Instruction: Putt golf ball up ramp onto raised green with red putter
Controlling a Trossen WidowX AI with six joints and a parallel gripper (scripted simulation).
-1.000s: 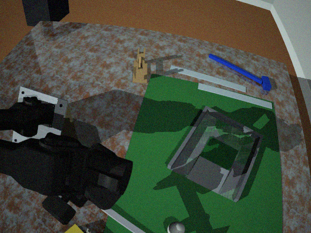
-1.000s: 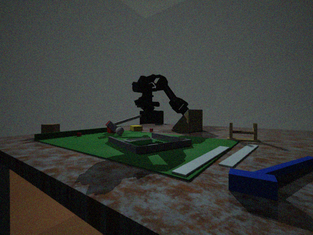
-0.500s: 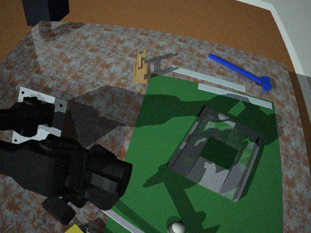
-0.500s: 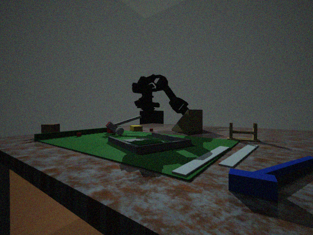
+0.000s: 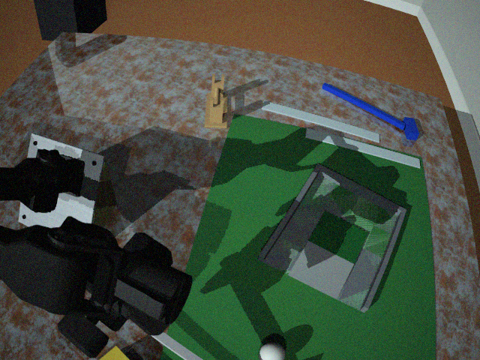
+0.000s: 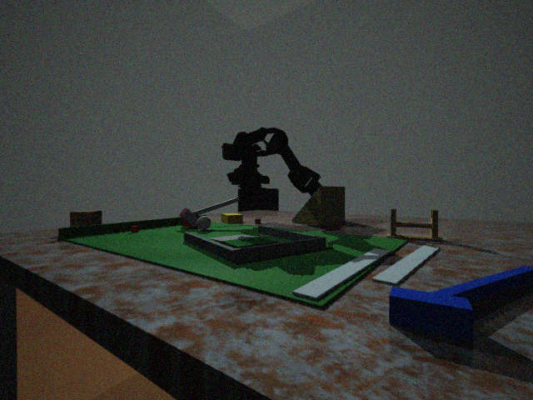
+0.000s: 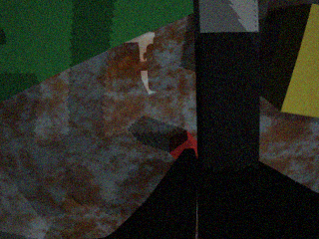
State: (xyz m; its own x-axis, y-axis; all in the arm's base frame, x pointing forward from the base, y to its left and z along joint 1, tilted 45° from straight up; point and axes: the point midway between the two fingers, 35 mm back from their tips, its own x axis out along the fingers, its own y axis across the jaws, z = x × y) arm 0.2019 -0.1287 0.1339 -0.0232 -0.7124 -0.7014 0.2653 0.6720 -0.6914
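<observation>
Now: the yellow block 11 cm to the right of my gripper tip, 6 cm below it and 1 cm behind it. Round my gripper tip: white golf ball 22 cm ahead, 5 cm below, 2 cm to the left; green mat 28 cm ahead, 20 cm to the left, 7 cm below; wooden rack 54 cm to the left, 4 cm below, 3 cm behind.
</observation>
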